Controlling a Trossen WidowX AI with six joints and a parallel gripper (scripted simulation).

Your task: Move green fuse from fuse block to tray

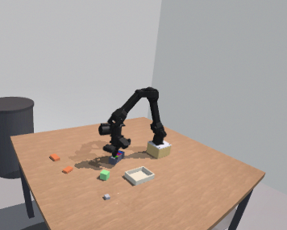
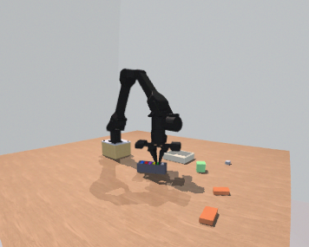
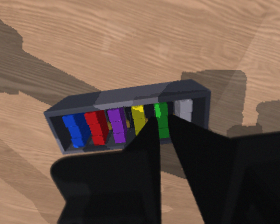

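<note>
Right now the white tray is 60 mm behind my gripper tip, 200 mm to the left of it and 30 mm below it. Round my gripper tip: green fuse 10 mm below; then green cube 120 mm ahead, 150 mm to the left, 20 mm below; then small grey cube 170 mm ahead, 310 mm to the left, 30 mm below.
</note>
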